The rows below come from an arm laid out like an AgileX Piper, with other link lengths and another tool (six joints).
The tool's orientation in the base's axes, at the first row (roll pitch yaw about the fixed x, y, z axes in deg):
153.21, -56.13, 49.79
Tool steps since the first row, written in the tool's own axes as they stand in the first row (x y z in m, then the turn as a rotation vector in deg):
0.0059, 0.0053, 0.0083, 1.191, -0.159, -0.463
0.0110, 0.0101, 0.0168, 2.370, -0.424, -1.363
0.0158, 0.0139, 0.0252, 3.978, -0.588, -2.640
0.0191, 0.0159, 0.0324, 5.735, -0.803, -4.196
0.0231, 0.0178, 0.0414, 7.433, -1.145, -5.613
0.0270, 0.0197, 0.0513, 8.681, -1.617, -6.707
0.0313, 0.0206, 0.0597, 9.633, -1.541, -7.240
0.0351, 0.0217, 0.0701, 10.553, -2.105, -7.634
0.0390, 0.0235, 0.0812, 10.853, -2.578, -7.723
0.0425, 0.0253, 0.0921, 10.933, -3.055, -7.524
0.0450, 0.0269, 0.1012, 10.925, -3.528, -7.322
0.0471, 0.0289, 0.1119, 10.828, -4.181, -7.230
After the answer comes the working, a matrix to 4 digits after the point.
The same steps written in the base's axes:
0.0113, 0.0002, 0.0021, -0.022, 0.517, 1.179
0.0222, 0.0006, 0.0033, -0.455, 0.999, 2.539
0.0325, 0.0017, 0.0041, -0.999, 1.474, 4.469
0.0405, 0.0033, 0.0037, -1.742, 1.979, 6.648
0.0502, 0.0059, 0.0031, -2.447, 2.607, 8.676
0.0606, 0.0086, 0.0018, -3.106, 3.244, 10.138
0.0694, 0.0120, 0.0015, -3.169, 3.437, 11.213
0.0799, 0.0155, -0.0003, -3.410, 4.206, 12.031
0.0912, 0.0187, -0.0021, -3.584, 4.717, 12.206
0.1022, 0.0216, -0.0042, -3.601, 5.217, 12.053
0.1113, 0.0238, -0.0062, -3.646, 5.677, 11.827
0.1217, 0.0259, -0.0093, -3.892, 6.224, 11.537

The tool's axes in the first row as the columns of a matrix, in the base's axes (rounded; the answer above uses it unrounded):
0.3598, 0.4401, 0.8227
0.4256, -0.8621, 0.2750
0.8303, 0.2512, -0.4975

